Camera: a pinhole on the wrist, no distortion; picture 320 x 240 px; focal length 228.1 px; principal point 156.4 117.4 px. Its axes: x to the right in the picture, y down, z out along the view. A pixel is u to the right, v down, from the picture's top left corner.
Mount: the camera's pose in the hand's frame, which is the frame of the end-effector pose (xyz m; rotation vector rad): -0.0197 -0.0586 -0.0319 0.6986 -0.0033 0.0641
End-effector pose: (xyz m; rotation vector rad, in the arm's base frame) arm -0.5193 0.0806 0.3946 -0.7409 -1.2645 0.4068
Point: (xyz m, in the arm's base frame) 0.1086 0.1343 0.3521
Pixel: behind the camera
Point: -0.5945 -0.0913 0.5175
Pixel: 107.0 9.6
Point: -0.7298 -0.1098 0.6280
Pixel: 151.1 70.2
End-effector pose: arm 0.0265 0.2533 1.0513 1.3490 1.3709 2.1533
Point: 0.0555 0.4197 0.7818
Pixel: 104.4 18.5
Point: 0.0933 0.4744 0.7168
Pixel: 100.3 31.3
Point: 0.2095 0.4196 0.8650
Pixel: 89.2 169.7
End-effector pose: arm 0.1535 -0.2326 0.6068 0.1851 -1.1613 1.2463
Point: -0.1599 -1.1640 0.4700
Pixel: outside the picture
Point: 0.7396 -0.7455 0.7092
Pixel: outside the picture
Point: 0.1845 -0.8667 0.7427
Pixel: 37.9 172.1
